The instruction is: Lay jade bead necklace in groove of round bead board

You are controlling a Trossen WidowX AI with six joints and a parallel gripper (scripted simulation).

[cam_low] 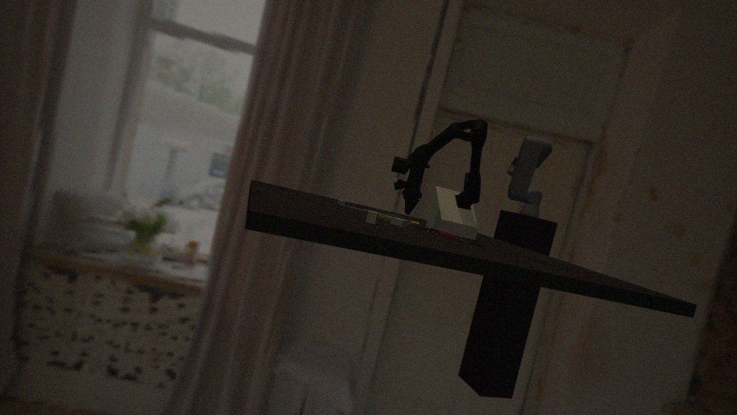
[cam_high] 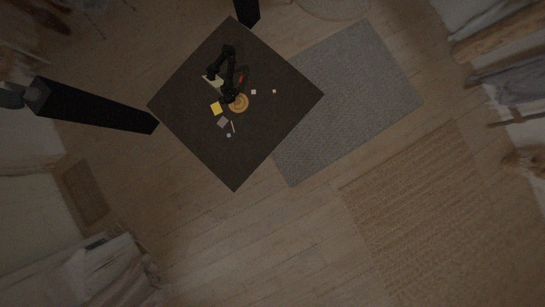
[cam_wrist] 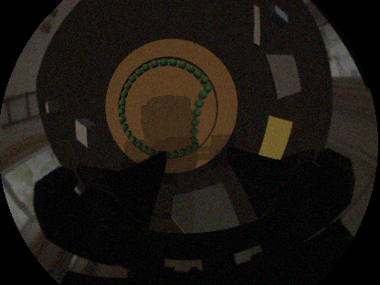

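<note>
My gripper tip is 6 cm short of the round bead board, 2 cm to the right of it and 3 cm above it. Also, from my gripper tip: yellow square 8 cm behind, 16 cm to the right, 4 cm below; grey-white block 11 cm ahead, 19 cm to the left, 3 cm below; red item 7 cm behind, 20 cm to the left, 3 cm below.
</note>
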